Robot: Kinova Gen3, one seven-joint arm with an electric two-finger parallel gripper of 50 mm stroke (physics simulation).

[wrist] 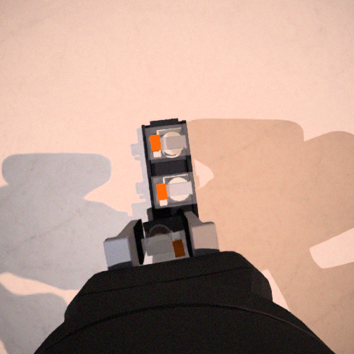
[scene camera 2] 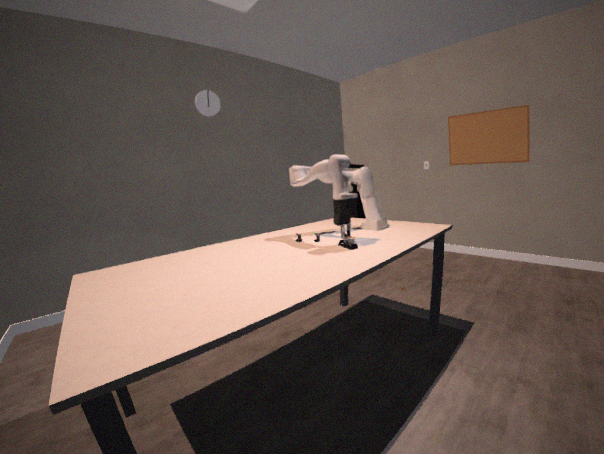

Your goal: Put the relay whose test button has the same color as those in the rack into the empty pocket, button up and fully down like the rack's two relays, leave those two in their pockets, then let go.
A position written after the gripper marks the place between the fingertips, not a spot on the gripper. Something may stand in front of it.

Observation:
In view: the gripper (wrist: 163, 231) and a black rack (wrist: 179, 166).

